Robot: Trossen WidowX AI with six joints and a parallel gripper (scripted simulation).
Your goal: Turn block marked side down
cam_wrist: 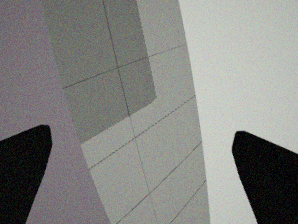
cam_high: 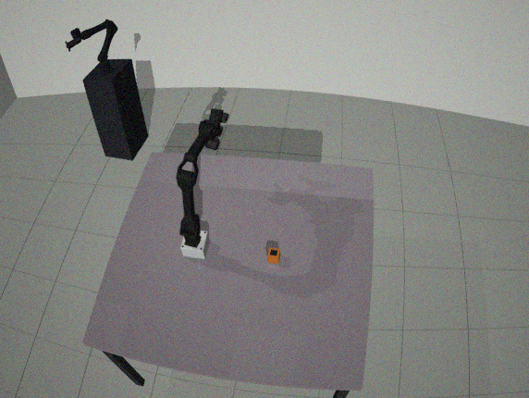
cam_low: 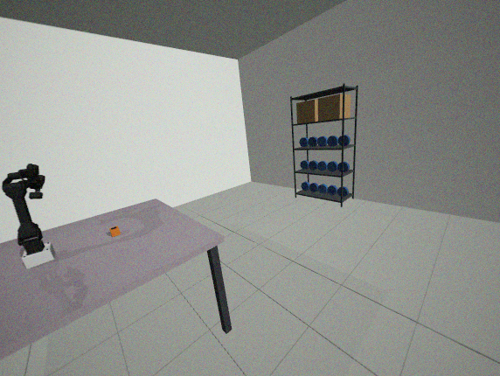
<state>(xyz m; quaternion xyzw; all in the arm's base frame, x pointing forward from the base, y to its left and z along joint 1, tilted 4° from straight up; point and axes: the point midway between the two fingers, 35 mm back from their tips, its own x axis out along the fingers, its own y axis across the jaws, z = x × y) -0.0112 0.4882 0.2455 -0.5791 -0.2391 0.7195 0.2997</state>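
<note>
Right now my gripper tip is 45 cm to the left of the orange block, 39 cm short of it and 29 cm above it.
</note>
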